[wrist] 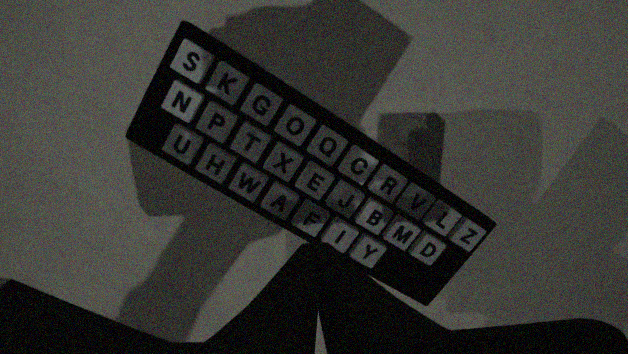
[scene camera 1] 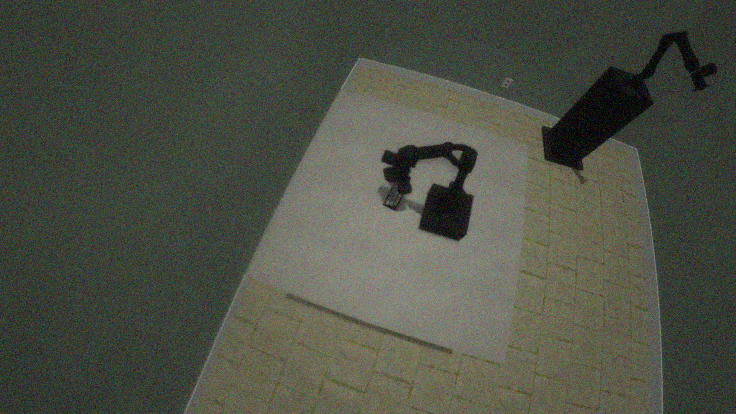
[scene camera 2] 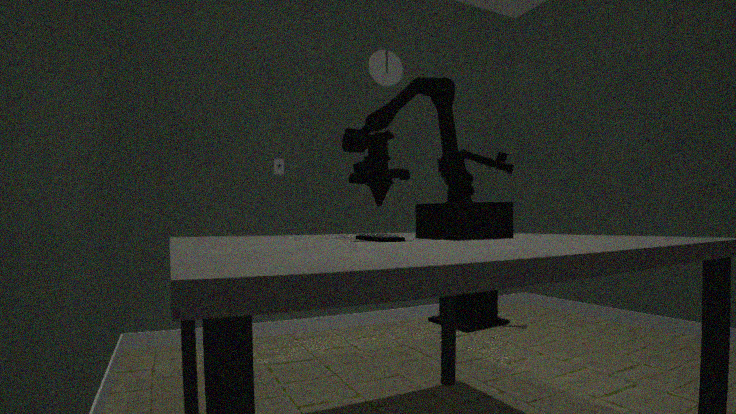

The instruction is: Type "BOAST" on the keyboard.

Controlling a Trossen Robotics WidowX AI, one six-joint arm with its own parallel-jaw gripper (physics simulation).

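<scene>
The black keyboard lies flat on the table, slanting down to the right in the wrist view. Its top row holds S and O. The middle row holds T and B. The bottom row holds A. Shadow covers many keys, with B and part of S lit. My gripper is shut and empty, pointing down above the keyboard without touching it. In the wrist view its tips overlap the lower edge below F and I.
The pale table carries the arm's black base box beside the keyboard. A second arm stands on a tall black pedestal off the table. Scene camera 2 shows a round wall clock behind the arm.
</scene>
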